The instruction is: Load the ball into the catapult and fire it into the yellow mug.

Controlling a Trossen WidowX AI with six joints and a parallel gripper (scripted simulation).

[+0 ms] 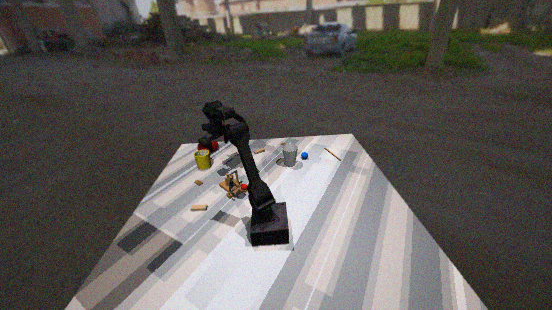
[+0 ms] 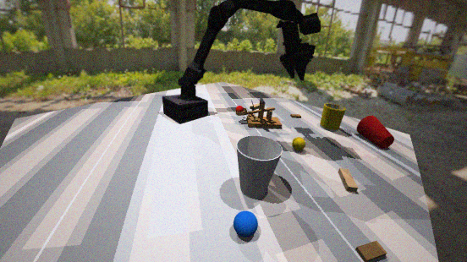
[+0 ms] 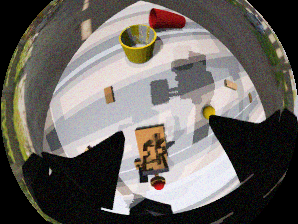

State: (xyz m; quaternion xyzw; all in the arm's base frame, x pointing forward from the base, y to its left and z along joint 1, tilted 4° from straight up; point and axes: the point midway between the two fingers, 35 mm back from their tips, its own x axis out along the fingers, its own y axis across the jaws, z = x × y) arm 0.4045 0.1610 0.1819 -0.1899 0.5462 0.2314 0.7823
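My gripper tip is 190 mm past the small red ball, 110 mm to the left of it and 140 mm above it. Also, from my gripper tip: yellow mug (160 mm ahead, 120 mm to the left, 180 mm below); then catapult (140 mm behind, 60 mm to the right, 150 mm below); then yellow ball (80 mm ahead, 160 mm to the right, 180 mm below).
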